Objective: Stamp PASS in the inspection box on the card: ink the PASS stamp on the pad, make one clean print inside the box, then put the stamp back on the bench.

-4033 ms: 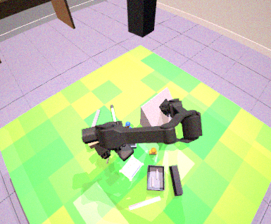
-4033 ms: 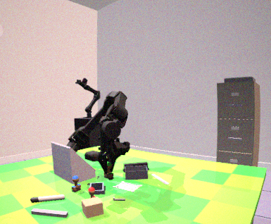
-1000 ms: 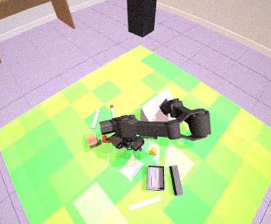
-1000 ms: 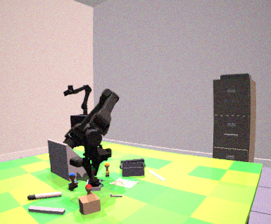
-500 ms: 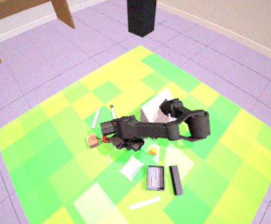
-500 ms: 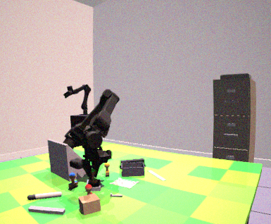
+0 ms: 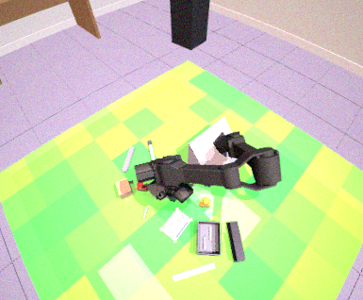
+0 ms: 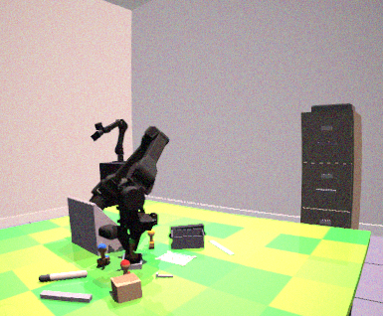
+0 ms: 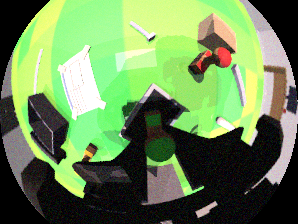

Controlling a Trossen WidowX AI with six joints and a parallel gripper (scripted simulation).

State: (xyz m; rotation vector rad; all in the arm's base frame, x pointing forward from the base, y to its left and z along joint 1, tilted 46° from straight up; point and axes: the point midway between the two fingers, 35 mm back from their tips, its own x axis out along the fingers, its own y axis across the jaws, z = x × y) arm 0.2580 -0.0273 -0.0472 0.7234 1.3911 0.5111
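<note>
Now: gripper tip 3 cm above the dark ink pad. The rest, counted from my gripper tip: tan box 12 cm ahead, 15 cm to the right, 1 cm below; then white card 9 cm ahead, 10 cm to the left, 4 cm below; then dark tray 5 cm ahead, 23 cm to the left, 2 cm below.
</note>
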